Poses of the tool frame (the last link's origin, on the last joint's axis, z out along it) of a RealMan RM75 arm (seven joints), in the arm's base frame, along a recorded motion.
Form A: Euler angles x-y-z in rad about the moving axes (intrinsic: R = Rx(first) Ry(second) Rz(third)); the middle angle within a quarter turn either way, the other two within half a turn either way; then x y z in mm.
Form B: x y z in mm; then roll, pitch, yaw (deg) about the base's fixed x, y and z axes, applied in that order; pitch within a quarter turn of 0, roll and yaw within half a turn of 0. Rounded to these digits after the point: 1 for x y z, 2 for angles.
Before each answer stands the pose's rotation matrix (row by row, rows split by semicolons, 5 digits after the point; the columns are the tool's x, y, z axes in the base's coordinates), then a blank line. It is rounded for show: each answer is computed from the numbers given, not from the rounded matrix.
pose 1, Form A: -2.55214, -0.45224, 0.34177, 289.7, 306.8, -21.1
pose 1, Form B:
0.84745 -0.30146 -0.43698; -0.04973 -0.86458 0.50002; -0.52854 -0.40201 -0.74768

289.7, 306.8, -21.1, -151.73, 31.91, -3.36
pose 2, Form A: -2.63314, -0.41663, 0.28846, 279.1, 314.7, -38.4
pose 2, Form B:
0.87668 -0.26014 -0.40468; -0.05962 -0.89345 0.44518; -0.47737 -0.36615 -0.79878

279.1, 314.7, -38.4, -155.37, 28.51, -3.89
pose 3, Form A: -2.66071, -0.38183, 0.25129, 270.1, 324.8, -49.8
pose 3, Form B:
0.89884 -0.23075 -0.37262; -0.05351 -0.90160 0.42925; -0.43500 -0.36589 -0.82274

270.1, 324.8, -49.8, -156.02, 25.79, -3.41
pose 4, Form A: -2.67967, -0.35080, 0.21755, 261.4, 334.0, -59.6
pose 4, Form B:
0.91696 -0.20269 -0.34365; -0.04367 -0.90715 0.41853; -0.39658 -0.36877 -0.84068

261.4, 334.0, -59.6, -156.32, 23.36, -2.73
